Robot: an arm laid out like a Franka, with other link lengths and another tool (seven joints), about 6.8 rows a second.
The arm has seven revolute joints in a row. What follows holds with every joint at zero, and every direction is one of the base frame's. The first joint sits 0.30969 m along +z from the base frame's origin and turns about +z. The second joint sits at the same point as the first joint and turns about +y. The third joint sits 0.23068 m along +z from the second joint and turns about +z. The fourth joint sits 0.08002 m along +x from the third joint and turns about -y. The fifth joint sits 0.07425 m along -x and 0.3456 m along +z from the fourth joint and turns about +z. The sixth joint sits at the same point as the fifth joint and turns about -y. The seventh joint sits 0.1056 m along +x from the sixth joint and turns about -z. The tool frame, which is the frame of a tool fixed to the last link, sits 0.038 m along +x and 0.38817 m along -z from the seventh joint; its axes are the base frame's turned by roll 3.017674, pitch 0 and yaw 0.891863 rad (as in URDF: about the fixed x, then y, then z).
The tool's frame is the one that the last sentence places.
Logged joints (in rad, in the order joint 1, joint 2, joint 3, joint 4, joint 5, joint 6, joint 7), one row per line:
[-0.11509, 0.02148, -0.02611, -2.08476, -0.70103, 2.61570, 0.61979]
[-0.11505, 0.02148, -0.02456, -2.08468, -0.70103, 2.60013, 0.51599]
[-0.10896, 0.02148, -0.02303, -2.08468, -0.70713, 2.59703, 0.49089]
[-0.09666, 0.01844, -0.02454, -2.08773, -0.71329, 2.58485, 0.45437]
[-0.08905, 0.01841, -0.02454, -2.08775, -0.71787, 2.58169, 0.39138]
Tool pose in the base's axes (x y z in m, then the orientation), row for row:
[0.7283, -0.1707, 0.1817, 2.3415, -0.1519, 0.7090]
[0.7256, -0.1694, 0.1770, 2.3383, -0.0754, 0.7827]
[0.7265, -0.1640, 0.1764, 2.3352, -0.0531, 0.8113]
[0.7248, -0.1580, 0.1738, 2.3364, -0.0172, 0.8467]
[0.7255, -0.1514, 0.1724, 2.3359, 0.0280, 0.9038]
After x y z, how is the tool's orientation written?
As angles about the fixed x, y, z axes (roll, pitch, yaw), in radians.
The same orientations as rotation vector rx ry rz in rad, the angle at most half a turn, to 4 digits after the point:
[2.2685, 0.7576, 0.5215]
[2.2191, 0.8744, 0.4695]
[2.1983, 0.9147, 0.4589]
[2.1722, 0.9692, 0.4348]
[2.1288, 1.0491, 0.4117]

